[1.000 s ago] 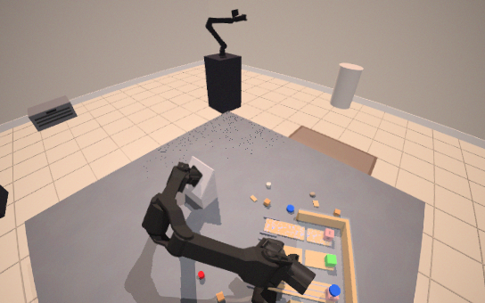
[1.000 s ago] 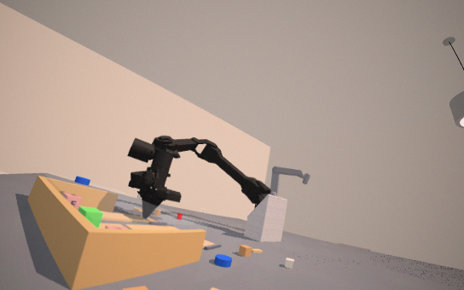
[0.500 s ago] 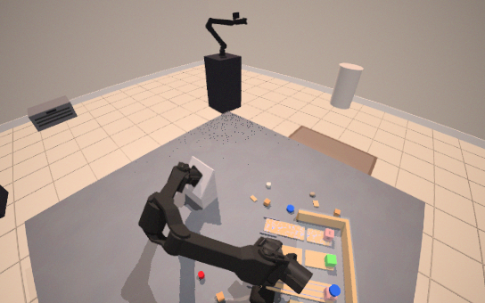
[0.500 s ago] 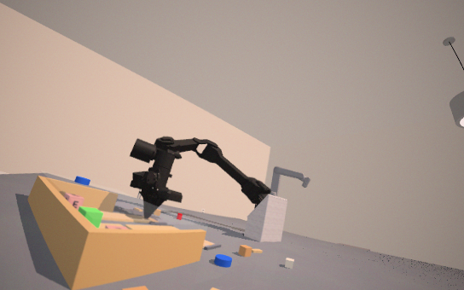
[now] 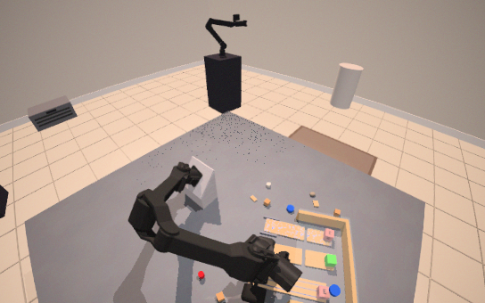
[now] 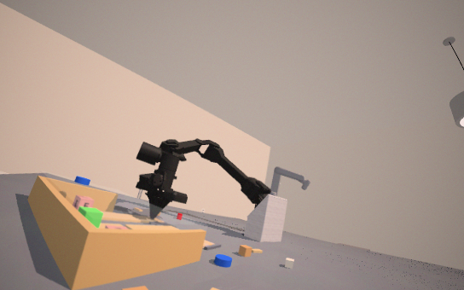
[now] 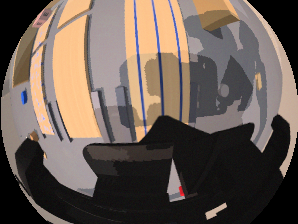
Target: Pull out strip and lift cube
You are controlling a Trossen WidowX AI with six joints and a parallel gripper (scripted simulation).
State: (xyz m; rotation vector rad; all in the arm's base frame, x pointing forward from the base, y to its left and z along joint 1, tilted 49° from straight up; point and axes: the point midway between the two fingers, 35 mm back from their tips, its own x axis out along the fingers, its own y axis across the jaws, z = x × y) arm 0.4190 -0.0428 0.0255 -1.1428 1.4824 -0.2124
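My gripper tip is 130 mm to the left of the red disc, 120 mm past it and 10 mm below it. Also, from my gripper tip: strip (110 mm to the left); white bit (310 mm to the left, 240 mm behind).
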